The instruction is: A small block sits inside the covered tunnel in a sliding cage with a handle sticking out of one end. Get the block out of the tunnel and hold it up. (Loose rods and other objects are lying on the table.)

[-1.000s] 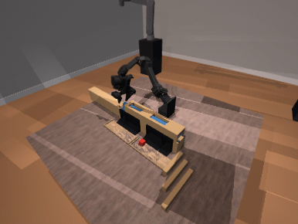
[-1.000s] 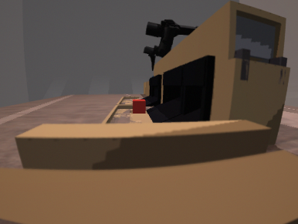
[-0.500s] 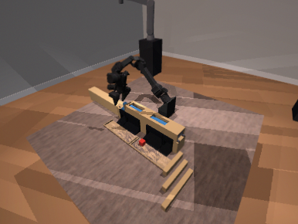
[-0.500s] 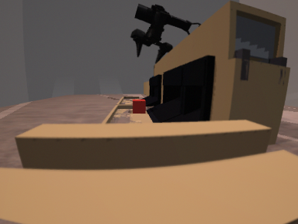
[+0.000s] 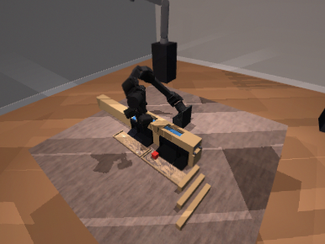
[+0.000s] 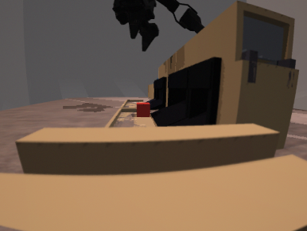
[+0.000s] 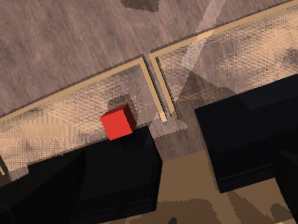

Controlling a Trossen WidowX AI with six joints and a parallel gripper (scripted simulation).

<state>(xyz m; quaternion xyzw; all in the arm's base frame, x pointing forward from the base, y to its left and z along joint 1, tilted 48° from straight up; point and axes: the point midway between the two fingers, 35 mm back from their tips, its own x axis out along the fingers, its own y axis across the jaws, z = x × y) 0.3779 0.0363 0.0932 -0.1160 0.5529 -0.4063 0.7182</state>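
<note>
My gripper tip is now 80 mm to the right of the red block and 180 mm above it. From my gripper tip the other things lie so: tan covered tunnel 120 mm behind, 170 mm to the right, 120 mm below.
</note>
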